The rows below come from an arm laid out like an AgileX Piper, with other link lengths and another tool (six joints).
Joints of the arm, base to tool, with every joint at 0 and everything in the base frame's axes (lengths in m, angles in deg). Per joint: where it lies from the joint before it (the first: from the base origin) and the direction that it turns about. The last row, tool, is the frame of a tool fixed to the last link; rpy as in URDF.
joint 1: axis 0 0 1 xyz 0 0 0.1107
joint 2: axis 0 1 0 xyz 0 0 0
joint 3: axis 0 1 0 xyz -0.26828 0 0.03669
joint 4: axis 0.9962 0 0.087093 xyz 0.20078 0 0.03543
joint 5: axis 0 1 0 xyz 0 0 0
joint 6: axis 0.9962 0 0.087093 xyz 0.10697 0 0.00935
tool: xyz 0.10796 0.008 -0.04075 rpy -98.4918 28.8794 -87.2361
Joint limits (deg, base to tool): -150..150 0..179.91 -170..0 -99.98..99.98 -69.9..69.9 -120..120
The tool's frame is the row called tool.
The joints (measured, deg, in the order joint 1, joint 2, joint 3, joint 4, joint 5, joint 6), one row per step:
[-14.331, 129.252, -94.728, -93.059, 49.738, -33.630]
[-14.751, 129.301, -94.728, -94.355, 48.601, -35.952]
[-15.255, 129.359, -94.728, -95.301, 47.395, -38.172]
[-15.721, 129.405, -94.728, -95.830, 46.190, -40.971]
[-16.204, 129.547, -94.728, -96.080, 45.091, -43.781]
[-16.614, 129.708, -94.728, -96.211, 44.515, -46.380]
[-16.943, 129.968, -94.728, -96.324, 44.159, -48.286]
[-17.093, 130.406, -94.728, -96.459, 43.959, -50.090]
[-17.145, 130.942, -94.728, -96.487, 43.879, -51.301]
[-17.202, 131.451, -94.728, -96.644, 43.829, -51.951]
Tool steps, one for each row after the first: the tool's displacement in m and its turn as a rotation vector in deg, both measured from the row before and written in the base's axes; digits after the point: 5 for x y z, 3 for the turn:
[0.00528, -0.00144, 0.00255, -1.411, 2.304, 1.856]
[0.00437, -0.00189, 0.00115, -1.068, 2.153, 1.621]
[0.00424, -0.00145, 0.00025, -0.985, 2.549, 1.614]
[0.00347, -0.00170, -0.00129, -0.807, 2.575, 1.384]
[0.00192, -0.00182, -0.00107, -0.885, 2.391, 0.901]
[0.00127, -0.00166, -0.00197, -0.654, 1.892, 0.592]
[0.00195, -0.00053, -0.00336, -0.652, 1.985, 0.627]
[0.00158, -0.00015, -0.00457, -0.339, 1.548, 0.398]
[0.00118, -0.00030, -0.00415, -0.227, 1.077, 0.268]

